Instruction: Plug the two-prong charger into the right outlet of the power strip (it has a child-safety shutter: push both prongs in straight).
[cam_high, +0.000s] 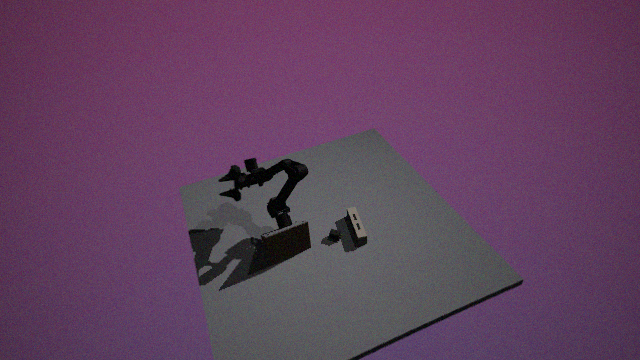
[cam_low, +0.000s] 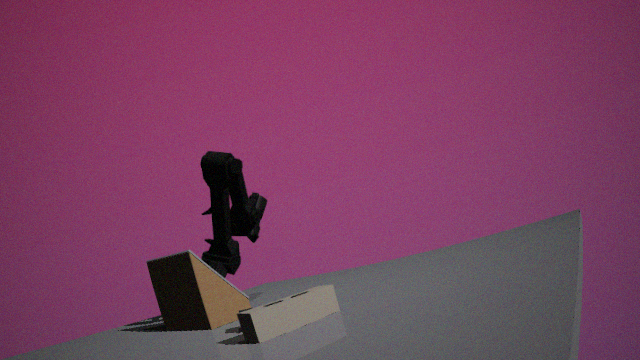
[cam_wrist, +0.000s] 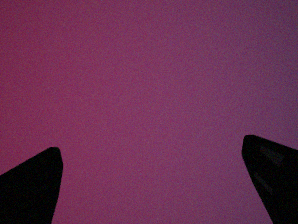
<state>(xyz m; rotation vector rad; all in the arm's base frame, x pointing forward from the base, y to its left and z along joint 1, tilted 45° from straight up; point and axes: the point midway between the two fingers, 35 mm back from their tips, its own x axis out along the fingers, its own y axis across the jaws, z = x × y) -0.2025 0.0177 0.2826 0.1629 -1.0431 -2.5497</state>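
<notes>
The dark two-prong charger lies 490 mm ahead of my gripper tip, 290 mm to the right of it and 240 mm below it.
</notes>
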